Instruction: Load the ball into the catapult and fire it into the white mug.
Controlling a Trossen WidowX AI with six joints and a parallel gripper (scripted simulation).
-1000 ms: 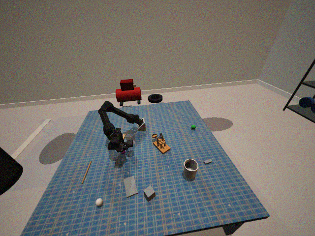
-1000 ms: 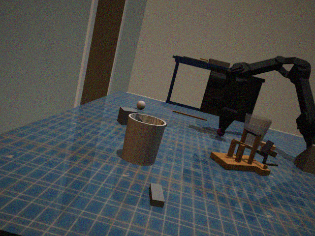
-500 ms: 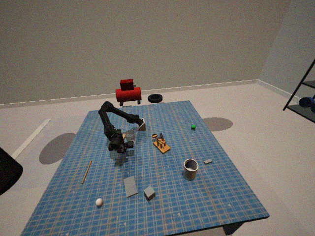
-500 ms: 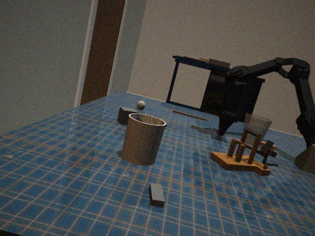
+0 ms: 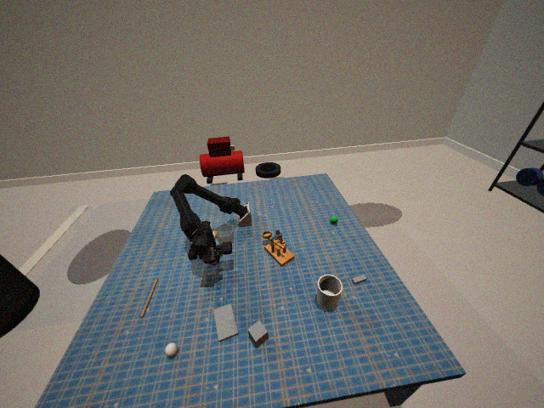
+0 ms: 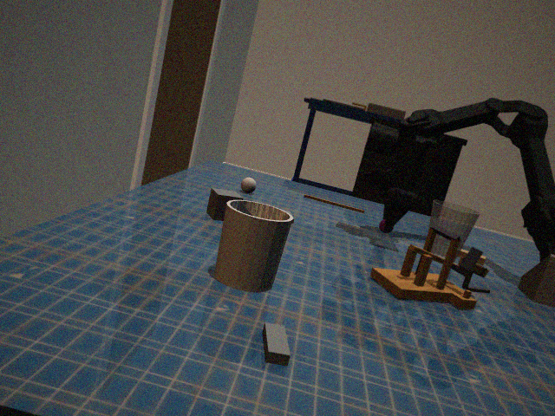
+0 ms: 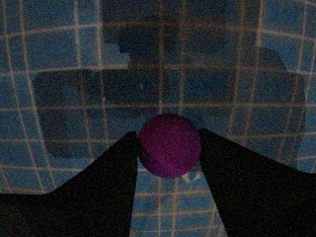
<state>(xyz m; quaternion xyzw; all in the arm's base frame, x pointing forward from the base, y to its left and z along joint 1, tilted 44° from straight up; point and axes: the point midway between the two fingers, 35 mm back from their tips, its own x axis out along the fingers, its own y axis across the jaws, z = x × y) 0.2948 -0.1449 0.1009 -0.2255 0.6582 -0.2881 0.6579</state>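
Now: gripper tip 4 cm past the wooden catapult, 30 cm to the right of it and 3 cm below it. The rest, counted from my gripper tip: clear glass 11 cm behind, 6 cm to the left, 1 cm above; then small wooden block 20 cm behind, 1 cm to the right, 2 cm below; then purple ball 1 cm above.
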